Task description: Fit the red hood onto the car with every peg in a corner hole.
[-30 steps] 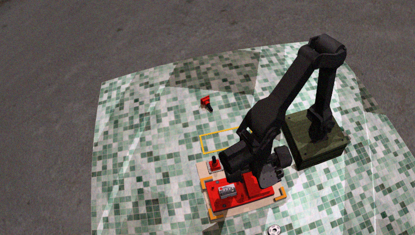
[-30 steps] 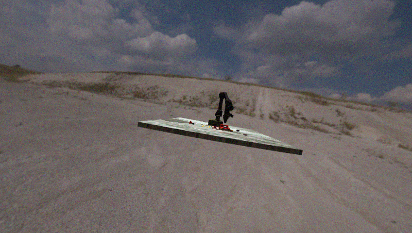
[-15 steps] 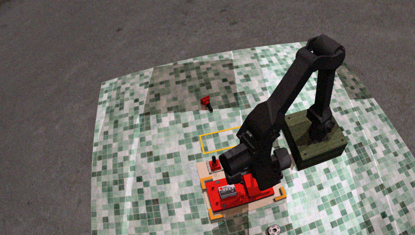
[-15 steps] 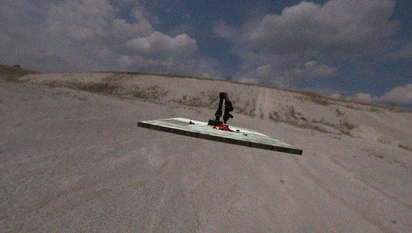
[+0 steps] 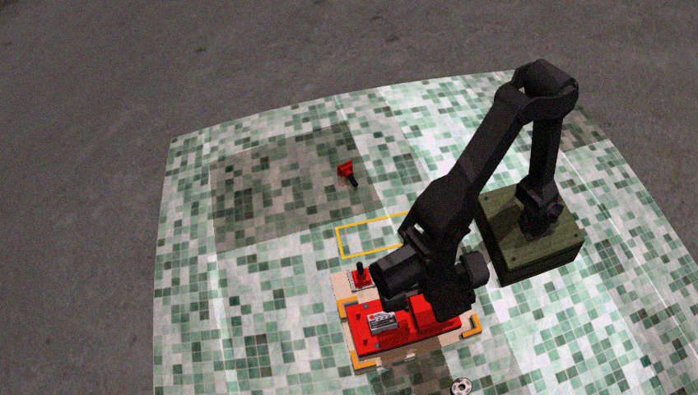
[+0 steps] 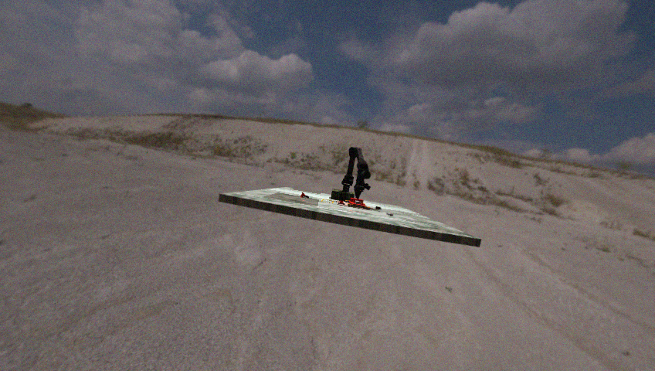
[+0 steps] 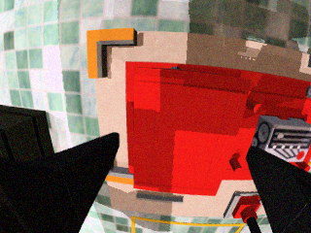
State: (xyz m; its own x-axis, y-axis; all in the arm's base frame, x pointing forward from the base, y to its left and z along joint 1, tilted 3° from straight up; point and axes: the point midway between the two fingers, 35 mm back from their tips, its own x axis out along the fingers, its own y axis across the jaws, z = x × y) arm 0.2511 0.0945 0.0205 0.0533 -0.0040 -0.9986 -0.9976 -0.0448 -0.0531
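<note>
Now: the hood 1 cm below my gripper tip.
</note>
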